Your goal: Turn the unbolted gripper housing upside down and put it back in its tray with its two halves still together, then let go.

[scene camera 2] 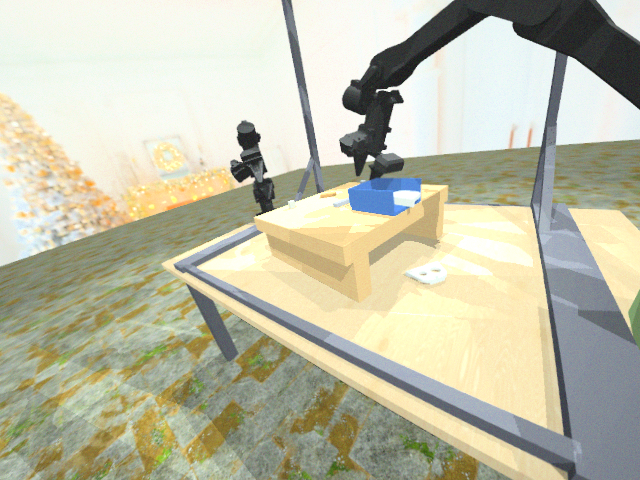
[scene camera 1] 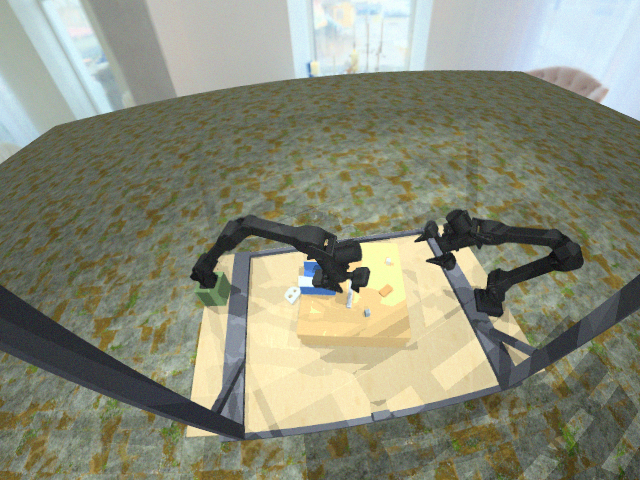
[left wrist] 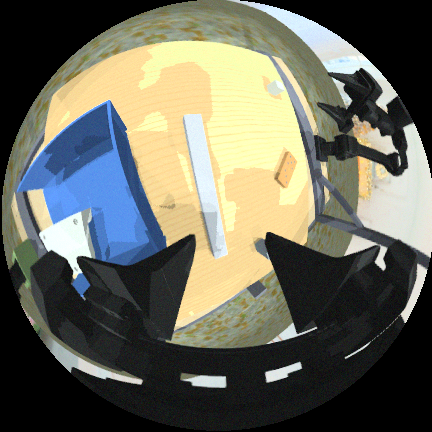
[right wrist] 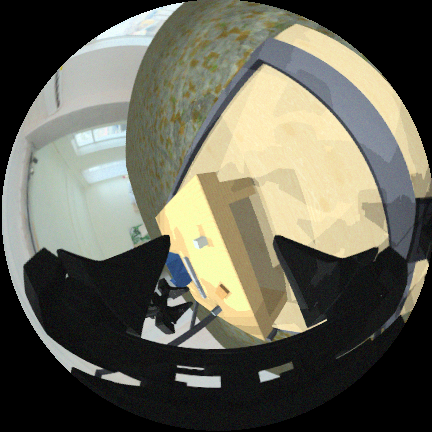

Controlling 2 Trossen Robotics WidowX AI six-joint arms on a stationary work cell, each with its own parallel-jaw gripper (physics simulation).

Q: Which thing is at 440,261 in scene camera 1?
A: My right gripper.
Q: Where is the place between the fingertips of my left gripper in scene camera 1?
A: At 350,292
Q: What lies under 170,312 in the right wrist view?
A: My left gripper.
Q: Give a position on a dark frame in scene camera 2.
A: At 588,328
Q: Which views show my right gripper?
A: Scene camera 2, scene camera 1, the left wrist view and the right wrist view: all of them.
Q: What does my right gripper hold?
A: Nothing.
